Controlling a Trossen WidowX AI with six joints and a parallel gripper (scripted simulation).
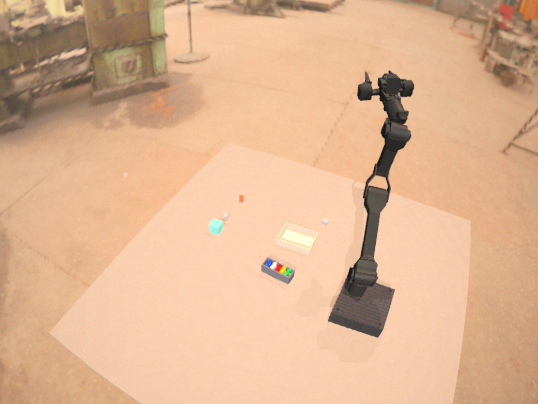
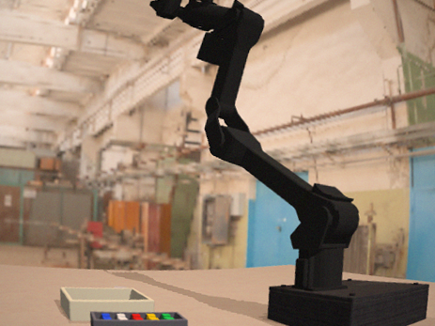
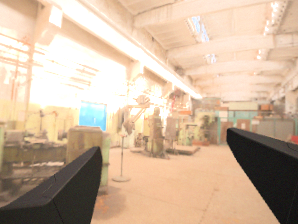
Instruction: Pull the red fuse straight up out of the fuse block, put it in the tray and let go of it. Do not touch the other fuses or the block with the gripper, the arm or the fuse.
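My gripper tip is now 80 mm short of the red fuse, 420 mm to the right of it and 620 mm above it. Also, from my gripper tip: cyan cube: 390 mm ahead, 380 mm to the left, 630 mm below; then cream tray: 110 mm ahead, 240 mm to the left, 640 mm below; then orange block: 420 mm ahead, 180 mm to the left, 630 mm below.
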